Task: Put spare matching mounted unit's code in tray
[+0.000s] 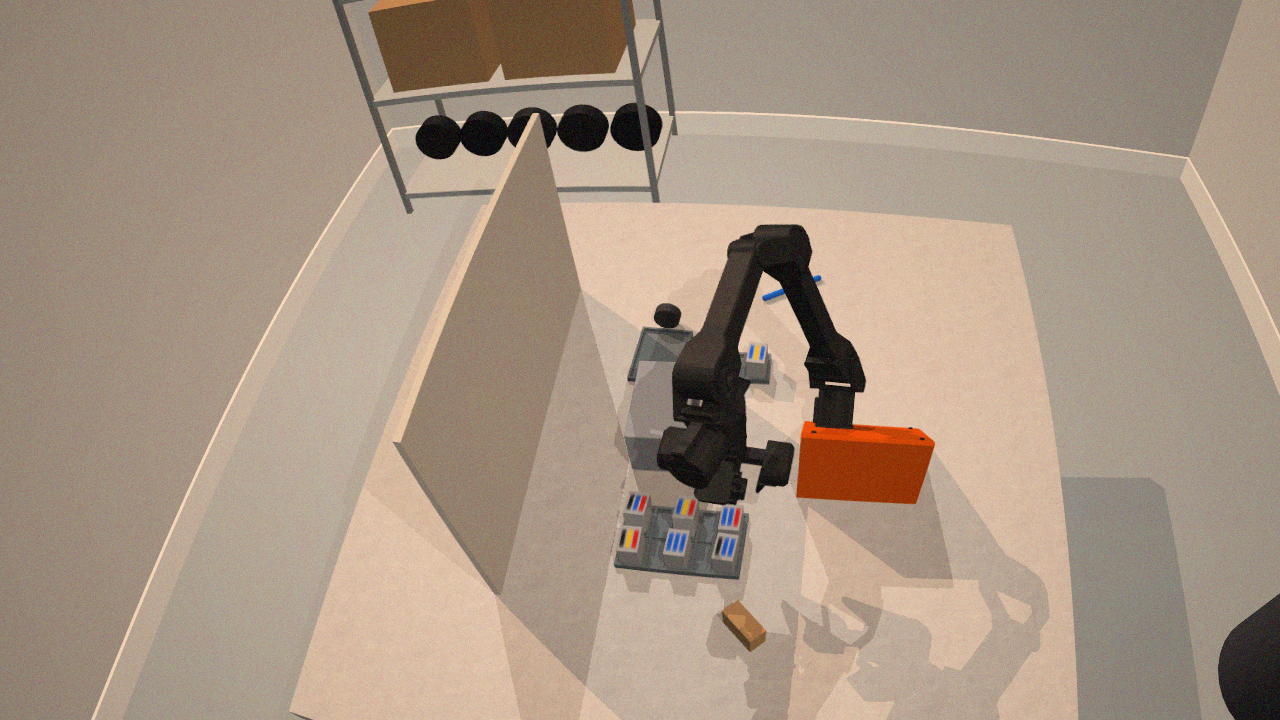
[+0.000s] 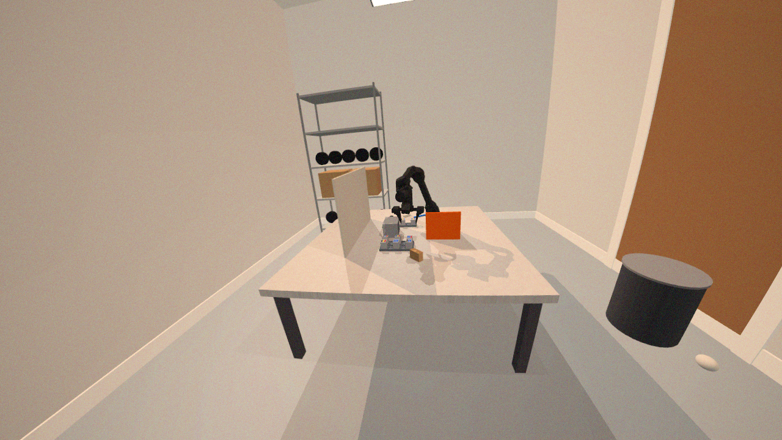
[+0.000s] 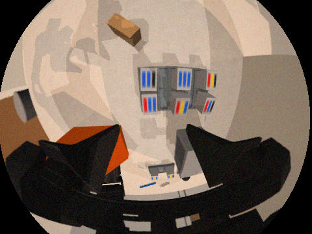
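My gripper tip is now 180 mm short of the grey tray, 350 mm to the left of it and 140 mm above it. Round my gripper tip: mounted unit: 140 mm ahead, 170 mm to the right, 90 mm below; brown block: 50 mm behind, 180 mm to the left, 110 mm below; upright panel: 370 mm ahead, 170 mm to the right, 90 mm above.
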